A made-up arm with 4 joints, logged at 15 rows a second.
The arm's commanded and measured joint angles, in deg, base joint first. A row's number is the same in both.
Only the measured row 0 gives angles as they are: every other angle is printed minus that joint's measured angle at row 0.
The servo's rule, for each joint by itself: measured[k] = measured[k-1] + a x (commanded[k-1-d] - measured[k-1]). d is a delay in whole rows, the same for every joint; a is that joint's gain. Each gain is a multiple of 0.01, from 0.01 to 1. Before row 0 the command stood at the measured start. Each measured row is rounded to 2 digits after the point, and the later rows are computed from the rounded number. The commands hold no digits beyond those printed.
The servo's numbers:
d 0
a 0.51 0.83 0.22 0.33
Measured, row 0: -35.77, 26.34, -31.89, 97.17
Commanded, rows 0 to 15: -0.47, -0.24, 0.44, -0.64; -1.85, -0.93, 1.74, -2.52; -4.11, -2.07, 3.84, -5.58; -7.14, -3.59, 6.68, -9.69; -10.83, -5.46, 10.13, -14.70; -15.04, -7.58, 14.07, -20.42; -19.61, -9.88, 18.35, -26.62; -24.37, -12.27, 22.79, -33.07; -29.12, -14.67, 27.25, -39.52; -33.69, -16.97, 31.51, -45.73; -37.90, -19.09, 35.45, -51.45; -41.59, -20.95, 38.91, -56.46; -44.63, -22.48, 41.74, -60.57; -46.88, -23.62, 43.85, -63.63; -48.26, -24.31, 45.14, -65.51; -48.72, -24.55, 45.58, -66.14
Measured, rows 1 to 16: -0.24, -0.20, 0.10, -0.21; -1.06, -0.81, 0.46, -0.97; -2.62, -1.86, 1.20, -2.49; -4.93, -3.30, 2.41, -4.87; -7.94, -5.09, 4.11, -8.11; -11.56, -7.16, 6.30, -12.17; -15.67, -9.42, 8.95, -16.94; -20.11, -11.79, 11.99, -22.26; -24.71, -14.18, 15.35, -27.96; -29.29, -16.50, 18.91, -33.82; -33.68, -18.65, 22.55, -39.64; -37.71, -20.56, 26.15, -45.19; -41.24, -22.15, 29.58, -50.27; -44.12, -23.37, 32.72, -54.68; -46.23, -24.15, 35.45, -58.25; -47.50, -24.48, 37.68, -60.85
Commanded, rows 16 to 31: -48.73, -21.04, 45.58, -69.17; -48.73, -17.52, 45.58, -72.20; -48.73, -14.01, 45.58, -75.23; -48.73, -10.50, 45.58, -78.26; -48.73, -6.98, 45.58, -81.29; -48.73, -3.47, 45.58, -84.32; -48.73, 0.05, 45.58, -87.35; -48.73, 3.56, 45.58, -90.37; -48.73, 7.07, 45.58, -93.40; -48.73, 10.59, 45.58, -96.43; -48.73, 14.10, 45.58, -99.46; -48.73, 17.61, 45.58, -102.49; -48.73, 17.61, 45.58, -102.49; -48.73, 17.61, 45.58, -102.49; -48.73, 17.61, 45.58, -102.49; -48.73, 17.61, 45.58, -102.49
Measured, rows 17 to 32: -48.13, -21.62, 39.42, -63.60; -48.44, -18.22, 40.78, -66.44; -48.59, -14.73, 41.84, -69.34; -48.66, -11.22, 42.66, -72.28; -48.70, -7.70, 43.30, -75.25; -48.72, -4.19, 43.80, -78.24; -48.73, -0.67, 44.19, -81.25; -48.73, 2.84, 44.50, -84.26; -48.73, 6.35, 44.74, -87.28; -48.73, 9.87, 44.92, -90.30; -48.73, 13.38, 45.07, -93.32; -48.73, 16.89, 45.18, -96.35; -48.73, 17.49, 45.27, -98.38; -48.73, 17.59, 45.34, -99.74; -48.73, 17.61, 45.39, -100.65; -48.73, 17.61, 45.43, -101.26
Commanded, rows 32 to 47: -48.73, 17.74, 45.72, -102.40; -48.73, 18.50, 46.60, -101.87; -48.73, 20.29, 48.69, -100.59; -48.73, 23.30, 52.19, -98.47; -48.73, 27.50, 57.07, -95.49; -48.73, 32.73, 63.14, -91.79; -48.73, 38.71, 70.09, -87.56; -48.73, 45.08, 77.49, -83.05; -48.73, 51.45, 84.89, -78.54; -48.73, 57.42, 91.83, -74.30; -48.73, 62.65, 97.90, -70.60; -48.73, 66.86, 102.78, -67.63; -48.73, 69.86, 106.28, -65.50; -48.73, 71.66, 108.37, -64.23; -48.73, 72.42, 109.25, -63.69; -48.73, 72.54, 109.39, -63.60
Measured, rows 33 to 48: -48.73, 17.72, 45.49, -101.64; -48.73, 18.37, 45.73, -101.72; -48.73, 19.96, 46.38, -101.35; -48.73, 22.73, 47.66, -100.40; -48.73, 26.69, 49.73, -98.78; -48.73, 31.70, 52.68, -96.47; -48.73, 37.52, 56.51, -93.53; -48.73, 43.79, 61.13, -90.07; -48.73, 50.15, 66.36, -86.27; -48.73, 56.18, 71.96, -82.32; -48.73, 61.55, 77.67, -78.45; -48.73, 65.96, 83.19, -74.88; -48.73, 69.20, 88.27, -71.78; -48.73, 71.24, 92.69, -69.29; -48.73, 72.22, 96.33, -67.44; -48.73, 72.49, 99.20, -66.17
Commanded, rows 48 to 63: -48.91, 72.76, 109.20, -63.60; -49.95, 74.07, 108.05, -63.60; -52.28, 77.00, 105.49, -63.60; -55.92, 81.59, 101.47, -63.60; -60.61, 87.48, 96.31, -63.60; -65.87, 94.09, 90.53, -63.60; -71.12, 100.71, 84.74, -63.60; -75.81, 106.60, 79.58, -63.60; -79.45, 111.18, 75.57, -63.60; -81.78, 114.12, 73.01, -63.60; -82.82, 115.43, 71.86, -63.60; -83.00, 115.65, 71.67, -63.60; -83.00, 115.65, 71.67, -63.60; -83.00, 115.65, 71.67, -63.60; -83.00, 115.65, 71.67, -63.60; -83.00, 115.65, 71.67, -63.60
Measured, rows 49 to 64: -48.82, 72.71, 101.40, -65.32; -49.40, 73.84, 102.86, -64.75; -50.87, 76.46, 103.44, -64.37; -53.45, 80.72, 103.01, -64.12; -57.10, 86.33, 101.54, -63.95; -61.57, 92.77, 99.12, -63.83; -66.44, 99.36, 95.96, -63.75; -71.22, 105.37, 92.36, -63.70; -75.42, 110.19, 88.67, -63.67; -78.66, 113.45, 85.22, -63.65; -80.78, 115.09, 82.28, -63.63; -81.91, 115.55, 79.95, -63.62; -82.47, 115.63, 78.13, -63.61; -82.74, 115.65, 76.71, -63.61; -82.87, 115.65, 75.60, -63.61; -82.94, 115.65, 74.74, -63.61
